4 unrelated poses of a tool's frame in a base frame.
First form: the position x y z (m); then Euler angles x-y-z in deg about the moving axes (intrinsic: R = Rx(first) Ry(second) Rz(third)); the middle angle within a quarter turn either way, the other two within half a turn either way.
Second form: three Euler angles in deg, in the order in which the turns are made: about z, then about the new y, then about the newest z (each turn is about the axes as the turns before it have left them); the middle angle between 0 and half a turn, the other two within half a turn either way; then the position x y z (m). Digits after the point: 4 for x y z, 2 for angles.
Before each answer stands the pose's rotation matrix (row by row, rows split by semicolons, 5 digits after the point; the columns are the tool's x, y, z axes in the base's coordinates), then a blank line. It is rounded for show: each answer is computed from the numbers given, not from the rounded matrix.
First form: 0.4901, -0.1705, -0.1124, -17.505, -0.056, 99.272
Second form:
-0.16112 -0.98693 -0.00098; 0.94118 -0.15395 0.30079; -0.29701 0.04754 0.95369

90.19, 17.51, 9.09, 0.4901, -0.1705, -0.1124
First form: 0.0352, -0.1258, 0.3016, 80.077, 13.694, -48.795
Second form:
0.64003 0.73097 0.23674; 0.02397 0.28897 -0.95704; -0.76798 0.61821 0.16743

-76.11, 80.36, 38.83, 0.0352, -0.1258, 0.3016
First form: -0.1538, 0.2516, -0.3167, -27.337, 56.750, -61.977
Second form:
0.25760 0.48401 0.83629; -0.96461 0.07834 0.25179; 0.05635 -0.87155 0.48706

16.76, 60.85, -93.70, -0.1538, 0.2516, -0.3167
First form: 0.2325, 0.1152, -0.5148, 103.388, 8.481, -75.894
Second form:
0.24105 0.95924 0.14748; 0.25953 0.08272 -0.96219; -0.93517 0.27021 -0.22901

-81.29, 103.24, 16.12, 0.2325, 0.1152, -0.5148
